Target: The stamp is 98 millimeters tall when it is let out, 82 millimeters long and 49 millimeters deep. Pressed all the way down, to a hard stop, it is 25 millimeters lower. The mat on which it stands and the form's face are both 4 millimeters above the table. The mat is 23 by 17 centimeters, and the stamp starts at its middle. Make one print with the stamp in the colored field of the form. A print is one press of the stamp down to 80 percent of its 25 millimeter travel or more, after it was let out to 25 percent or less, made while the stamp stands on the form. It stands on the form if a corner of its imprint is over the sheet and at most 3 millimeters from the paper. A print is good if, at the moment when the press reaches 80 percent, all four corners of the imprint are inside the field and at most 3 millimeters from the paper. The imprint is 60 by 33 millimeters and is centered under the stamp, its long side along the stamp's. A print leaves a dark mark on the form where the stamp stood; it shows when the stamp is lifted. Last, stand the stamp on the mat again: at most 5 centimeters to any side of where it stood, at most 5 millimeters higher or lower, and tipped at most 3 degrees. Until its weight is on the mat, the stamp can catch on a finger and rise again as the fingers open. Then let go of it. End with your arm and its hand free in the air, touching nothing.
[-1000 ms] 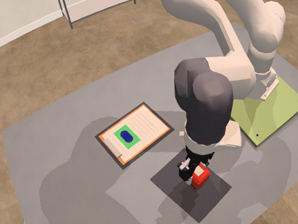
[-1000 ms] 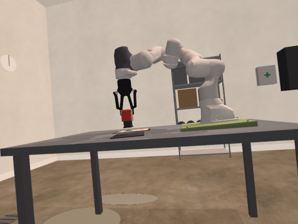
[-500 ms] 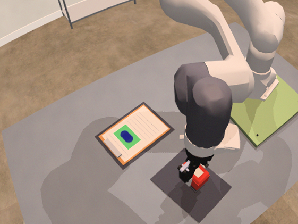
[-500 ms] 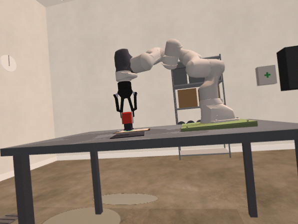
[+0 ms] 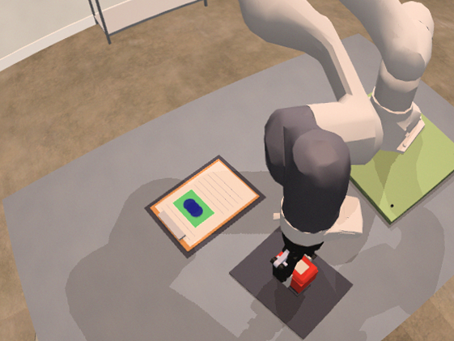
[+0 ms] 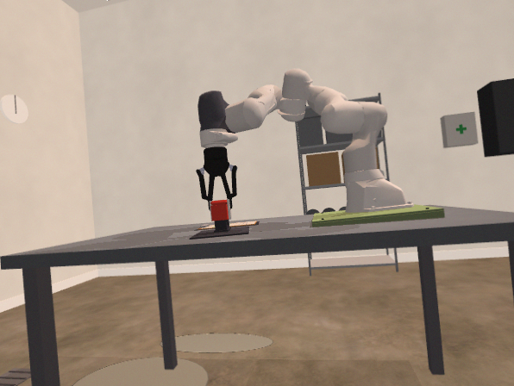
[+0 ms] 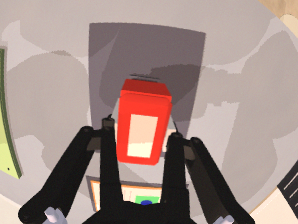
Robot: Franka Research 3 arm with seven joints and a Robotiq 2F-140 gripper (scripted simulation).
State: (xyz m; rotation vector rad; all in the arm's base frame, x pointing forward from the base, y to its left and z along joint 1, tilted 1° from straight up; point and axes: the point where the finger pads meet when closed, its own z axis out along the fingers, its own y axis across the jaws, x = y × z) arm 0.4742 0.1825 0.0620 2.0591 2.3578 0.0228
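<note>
Right now my hand is 2 cm above the red stamp. Round my hand: form: 7 cm ahead, 29 cm to the right, 7 cm below.
</note>
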